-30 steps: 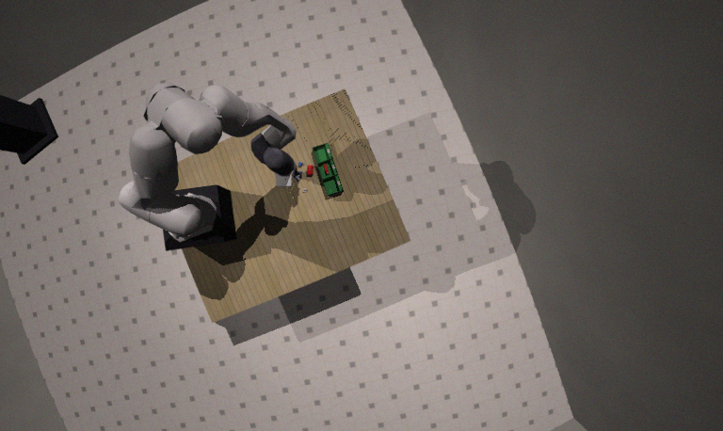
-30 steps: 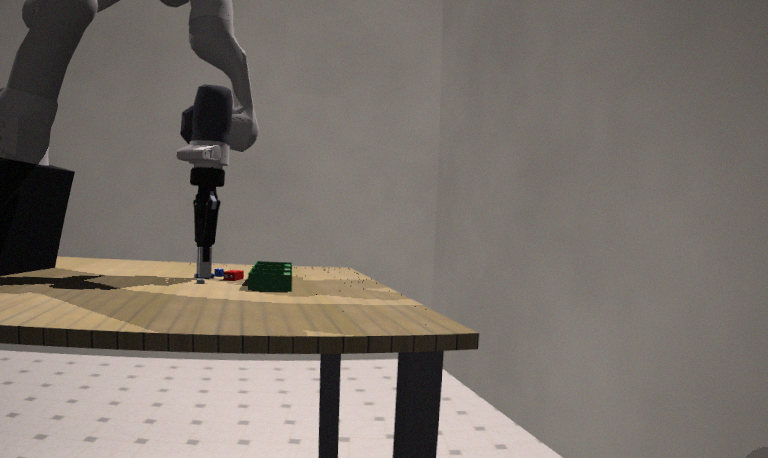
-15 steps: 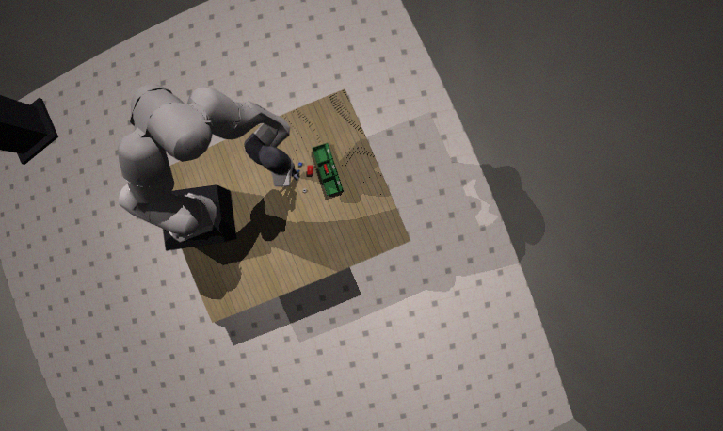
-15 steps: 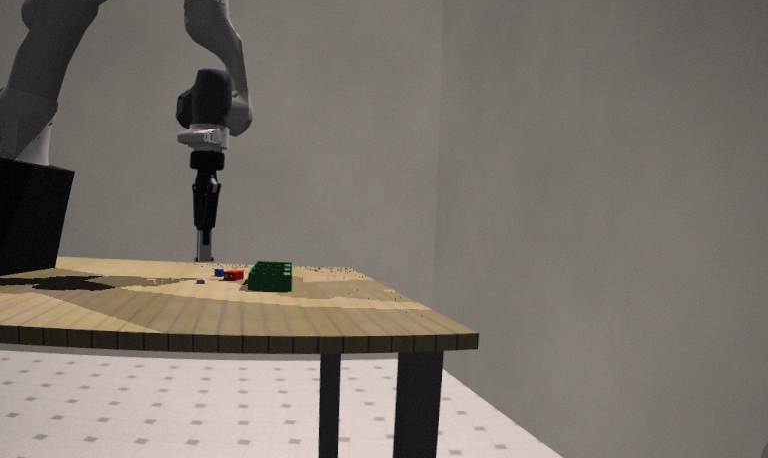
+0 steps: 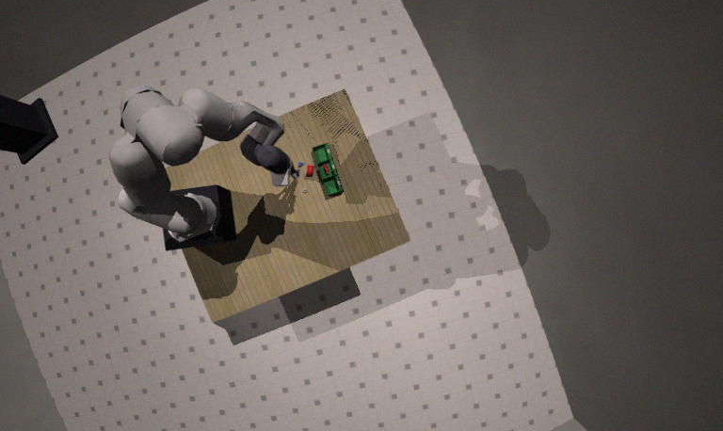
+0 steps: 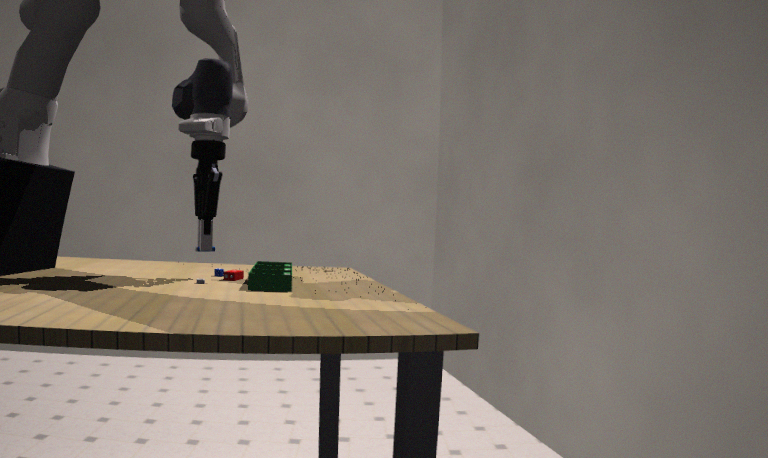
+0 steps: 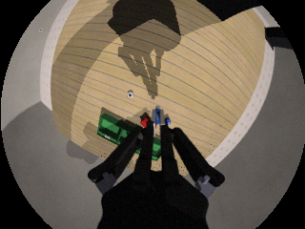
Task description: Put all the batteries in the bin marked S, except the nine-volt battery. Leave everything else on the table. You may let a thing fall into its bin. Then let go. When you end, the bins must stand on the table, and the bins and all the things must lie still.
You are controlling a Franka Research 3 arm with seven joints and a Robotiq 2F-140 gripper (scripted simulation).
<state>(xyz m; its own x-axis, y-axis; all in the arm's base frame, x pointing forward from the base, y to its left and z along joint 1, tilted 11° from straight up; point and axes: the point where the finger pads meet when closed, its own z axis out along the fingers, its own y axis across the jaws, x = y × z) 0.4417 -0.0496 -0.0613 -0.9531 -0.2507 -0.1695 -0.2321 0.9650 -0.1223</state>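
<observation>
The green bin row lies 140 mm ahead of my hand, 80 mm below it and 60 mm to the right of it. Also, from my hand: grey button cell 90 mm below, 80 mm to the right, 10 mm behind; red block-shaped battery 90 mm below, 60 mm ahead, 20 mm to the right; blue battery 30 mm below.
</observation>
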